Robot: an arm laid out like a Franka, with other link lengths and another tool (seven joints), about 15 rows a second.
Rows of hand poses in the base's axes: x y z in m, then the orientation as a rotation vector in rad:
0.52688, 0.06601, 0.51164, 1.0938, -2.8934, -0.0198
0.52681, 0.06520, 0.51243, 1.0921, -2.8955, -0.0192
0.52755, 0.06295, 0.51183, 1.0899, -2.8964, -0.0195
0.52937, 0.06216, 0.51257, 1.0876, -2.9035, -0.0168
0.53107, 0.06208, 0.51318, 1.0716, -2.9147, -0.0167
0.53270, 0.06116, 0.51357, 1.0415, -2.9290, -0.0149
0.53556, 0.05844, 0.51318, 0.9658, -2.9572, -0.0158
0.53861, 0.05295, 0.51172, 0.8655, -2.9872, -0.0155
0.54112, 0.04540, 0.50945, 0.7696, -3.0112, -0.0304
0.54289, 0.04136, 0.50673, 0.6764, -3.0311, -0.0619
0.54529, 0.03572, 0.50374, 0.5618, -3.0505, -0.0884
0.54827, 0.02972, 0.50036, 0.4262, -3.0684, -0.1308
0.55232, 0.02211, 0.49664, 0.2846, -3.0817, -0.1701
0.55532, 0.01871, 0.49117, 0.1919, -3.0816, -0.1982
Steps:
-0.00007, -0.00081, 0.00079, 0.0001, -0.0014, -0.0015
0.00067, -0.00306, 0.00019, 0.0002, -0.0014, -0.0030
0.00249, -0.00385, 0.00093, 0.0006, -0.0075, -0.0060
0.00419, -0.00393, 0.00154, 0.0019, -0.0122, -0.0182
0.00582, -0.00485, 0.00193, 0.0015, -0.0156, -0.0396
0.00868, -0.00757, 0.00154, 0.0015, -0.0176, -0.0915
0.01173, -0.01306, 0.00008, -0.0007, -0.0170, -0.1588
0.01424, -0.02061, -0.00219, 0.0060, -0.0118, -0.2226
0.01601, -0.02465, -0.00491, 0.0229, -0.0028, -0.2843
0.01841, -0.03029, -0.00790, 0.0360, 0.0064, -0.3594
0.02139, -0.03629, -0.01128, 0.0589, 0.0188, -0.4481
0.02544, -0.04390, -0.01500, 0.0804, 0.0294, -0.5402
0.02844, -0.04730, -0.02047, 0.0946, 0.0416, -0.6000

